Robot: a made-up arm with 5 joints.
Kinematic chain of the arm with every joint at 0, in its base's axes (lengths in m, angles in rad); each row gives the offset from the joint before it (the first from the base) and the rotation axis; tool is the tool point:
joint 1: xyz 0 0 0.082 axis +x
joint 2: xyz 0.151 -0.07 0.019 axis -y
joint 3: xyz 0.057 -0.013 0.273 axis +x
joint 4: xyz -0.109 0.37 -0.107 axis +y
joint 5: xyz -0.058 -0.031 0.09 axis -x
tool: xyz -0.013 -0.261 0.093
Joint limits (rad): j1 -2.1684..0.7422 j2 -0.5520..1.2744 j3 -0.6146..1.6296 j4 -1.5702..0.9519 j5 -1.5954..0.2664
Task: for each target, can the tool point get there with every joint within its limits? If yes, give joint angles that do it. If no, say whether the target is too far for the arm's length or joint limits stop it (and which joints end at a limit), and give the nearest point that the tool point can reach.
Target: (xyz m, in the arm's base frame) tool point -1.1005 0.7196 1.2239
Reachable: no: too far | nearest point -0.2507 0.2381 0.4598 | short by 1.240 m
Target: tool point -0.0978 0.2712 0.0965
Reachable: yes | joints -1.0830 0.6201 1.3882 -0.8842 -0.8081
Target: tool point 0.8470 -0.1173 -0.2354
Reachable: no: joint limits stop it (at a limit: joint 1, joint 2, joint 4, joint 5) | nearest point 0.4513 0.1106 -0.2452 | short by 0.457 m
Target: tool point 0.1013 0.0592 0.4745
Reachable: yes | joints -0.4499 0.0941 1.1928 0.6231 -0.0828
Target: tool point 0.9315 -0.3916 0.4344
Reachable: no: joint limits stop it (at a limit: joint 1, joint 2, joint 3, joint 4, joint 5) | nearest point 0.5350 -0.2191 0.4392 | short by 0.432 m
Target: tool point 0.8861 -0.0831 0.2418
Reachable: no: joint limits stop it (at a limit: joint 2, joint 3, joint 4, joint 5) | nearest point 0.5350 -0.1934 0.4538 | short by 0.425 m
